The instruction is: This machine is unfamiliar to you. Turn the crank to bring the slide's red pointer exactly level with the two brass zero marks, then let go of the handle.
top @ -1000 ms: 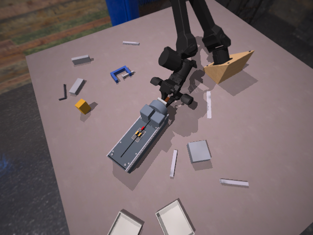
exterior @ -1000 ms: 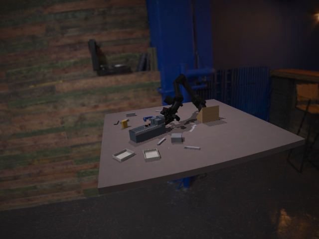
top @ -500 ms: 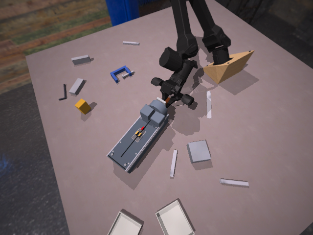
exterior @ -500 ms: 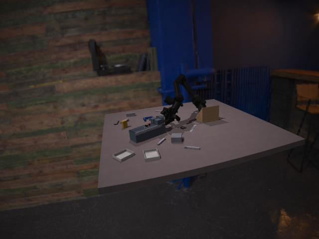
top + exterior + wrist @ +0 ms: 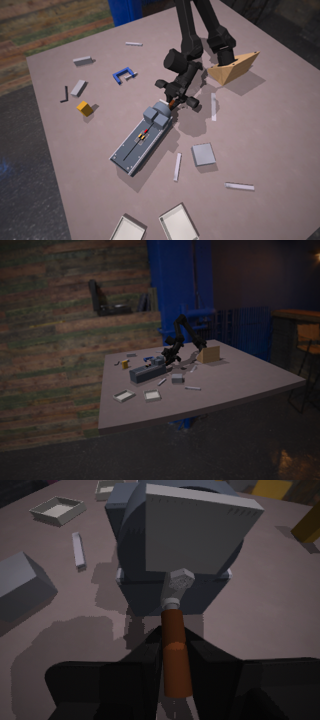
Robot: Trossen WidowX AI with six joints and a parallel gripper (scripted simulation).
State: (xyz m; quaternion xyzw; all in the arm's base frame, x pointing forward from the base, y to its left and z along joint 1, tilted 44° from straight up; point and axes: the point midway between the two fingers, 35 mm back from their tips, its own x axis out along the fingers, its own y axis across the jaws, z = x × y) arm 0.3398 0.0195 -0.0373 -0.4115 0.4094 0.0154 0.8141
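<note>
Now: the red pointer 130 mm ahead of my gripper tip, 50 mm to the left of it and 50 mm above it. Round my gripper tip: grey block 220 mm to the left, 20 mm below, 10 mm behind; then blue clamp 310 mm to the right, 60 mm ahead, 30 mm below; then brown crank handle 20 mm behind, 20 mm above, 10 mm to the right.
</note>
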